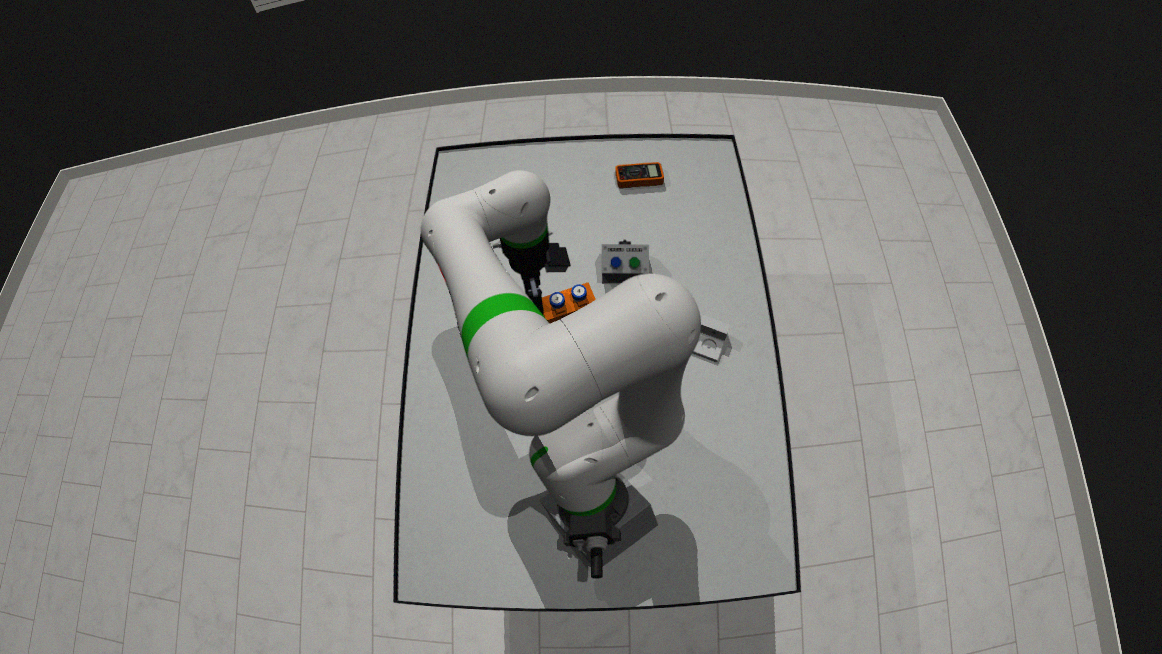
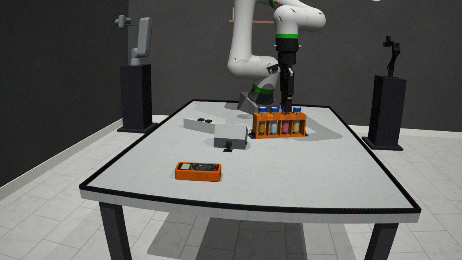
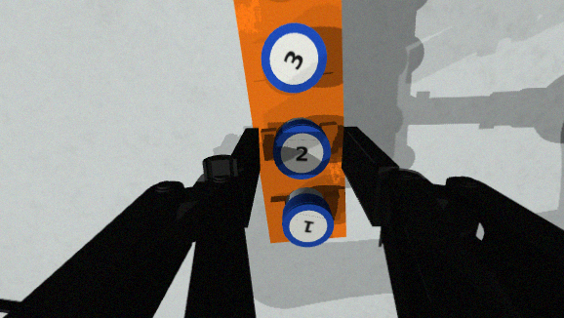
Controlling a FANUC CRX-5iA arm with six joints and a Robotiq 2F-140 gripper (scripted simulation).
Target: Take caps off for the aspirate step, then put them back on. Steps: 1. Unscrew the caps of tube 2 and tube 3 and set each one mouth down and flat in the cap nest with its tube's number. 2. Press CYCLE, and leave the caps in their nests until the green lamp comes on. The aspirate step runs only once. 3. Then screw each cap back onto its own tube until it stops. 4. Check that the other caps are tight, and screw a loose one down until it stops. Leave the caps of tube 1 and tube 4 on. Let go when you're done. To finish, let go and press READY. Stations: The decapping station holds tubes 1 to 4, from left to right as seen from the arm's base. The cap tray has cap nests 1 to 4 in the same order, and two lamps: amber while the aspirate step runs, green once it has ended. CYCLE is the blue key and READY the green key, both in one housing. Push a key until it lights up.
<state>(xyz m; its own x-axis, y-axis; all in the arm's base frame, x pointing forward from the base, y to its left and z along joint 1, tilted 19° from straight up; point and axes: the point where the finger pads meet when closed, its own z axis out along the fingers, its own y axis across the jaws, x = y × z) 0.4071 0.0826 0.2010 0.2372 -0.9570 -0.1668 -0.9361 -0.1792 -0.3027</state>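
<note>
My gripper is now 30 mm above the cap 2. From my hand the other things lie so: cap 3 (20 mm ahead, 50 mm to the right, 30 mm below); then cap 1 (20 mm behind, 50 mm to the left, 30 mm below); then cap 4 (30 mm ahead, 100 mm to the right, 20 mm below).
</note>
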